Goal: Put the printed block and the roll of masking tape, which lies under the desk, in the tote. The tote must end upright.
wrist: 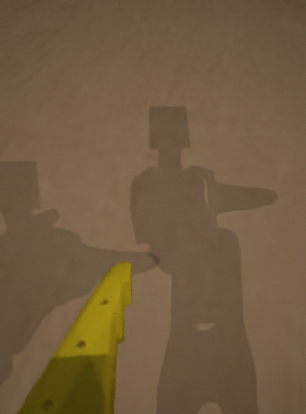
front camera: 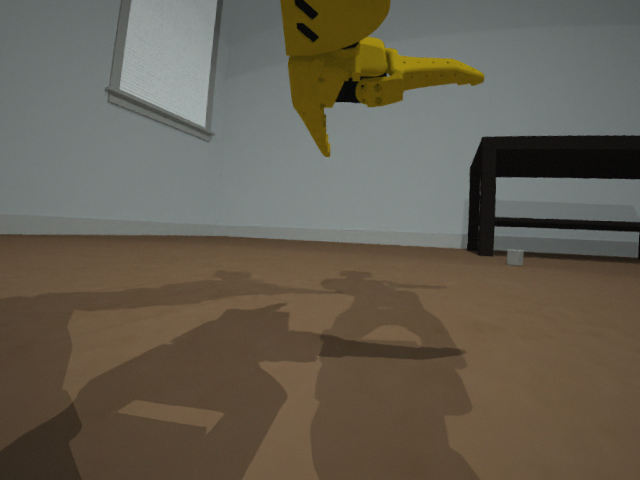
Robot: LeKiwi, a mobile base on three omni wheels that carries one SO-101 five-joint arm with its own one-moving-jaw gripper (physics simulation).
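Frame: origin at the arm's base, x ahead, y left, z up, level; millimetres.
Seen in the pictures: end effector, tool point: [wrist: 131,277] [front camera: 330,152].
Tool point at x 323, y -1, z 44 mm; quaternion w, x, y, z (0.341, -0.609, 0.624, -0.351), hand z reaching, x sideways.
Note:
Pixels of each thing's middle, then the offset from my tool point to it. "spot": a spot on its surface instead. Level surfaces: height alone.
- small pale grey cube, body centre: [front camera: 515,257] 449 mm ahead, 469 mm right, 114 mm down
- dark desk, surface spot: [front camera: 486,201] spot: 829 mm ahead, 585 mm right, 71 mm up
- brown floor, its level: 133 mm down
A small pale grey cube [front camera: 514,257], which looks like the printed block, sits on the floor far off at the right in the front view, close to the desk's near left leg. My gripper [front camera: 405,116] is wide open and empty, held high above the floor, with one jaw pointing down and the other out to the right. In the wrist view one notched jaw [wrist: 102,325] shows over shadowed floor. The gripper is far from the cube. The roll of masking tape and the tote do not show in either view.
The dark desk [front camera: 486,201] stands at the right near the back wall [front camera: 341,191], with a low crossbar between its legs. A window [front camera: 168,56] is in the wall at upper left. Shadows of the arm lie across the brown floor [front camera: 558,361] [wrist: 75,100].

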